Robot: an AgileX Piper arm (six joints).
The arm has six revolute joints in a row. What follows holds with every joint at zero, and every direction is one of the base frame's. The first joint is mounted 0.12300 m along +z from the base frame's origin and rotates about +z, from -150.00 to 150.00 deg. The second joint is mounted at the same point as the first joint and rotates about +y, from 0.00 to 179.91 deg. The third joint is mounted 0.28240 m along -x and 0.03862 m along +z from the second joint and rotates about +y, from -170.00 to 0.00 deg. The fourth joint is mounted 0.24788 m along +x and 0.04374 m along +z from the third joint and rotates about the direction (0.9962, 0, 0.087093), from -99.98 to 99.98 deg. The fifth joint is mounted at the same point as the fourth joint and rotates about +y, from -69.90 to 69.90 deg. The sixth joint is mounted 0.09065 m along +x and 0.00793 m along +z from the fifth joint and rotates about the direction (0.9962, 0, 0.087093), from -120.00 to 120.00 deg. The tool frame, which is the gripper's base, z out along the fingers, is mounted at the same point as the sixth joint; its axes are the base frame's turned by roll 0.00, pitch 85.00 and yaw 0.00 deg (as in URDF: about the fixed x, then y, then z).
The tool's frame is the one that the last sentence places.
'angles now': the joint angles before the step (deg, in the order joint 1, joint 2, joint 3, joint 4, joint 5, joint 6). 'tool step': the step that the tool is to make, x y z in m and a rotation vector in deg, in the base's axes. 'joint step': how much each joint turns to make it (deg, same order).
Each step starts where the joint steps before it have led.
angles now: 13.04 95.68 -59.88 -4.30 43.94 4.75
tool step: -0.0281 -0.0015 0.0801 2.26 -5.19 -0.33
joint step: 0.78 -11.78 -4.92 1.39 11.14 -0.07
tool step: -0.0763 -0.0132 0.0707 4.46 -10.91 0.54
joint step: 0.91 -19.24 1.96 1.66 5.61 0.00
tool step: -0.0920 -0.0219 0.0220 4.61 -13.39 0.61
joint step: 0.35 -21.99 7.86 1.09 0.00 -0.09
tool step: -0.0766 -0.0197 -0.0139 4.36 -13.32 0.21
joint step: 0.08 -20.91 8.59 0.62 -1.68 0.20
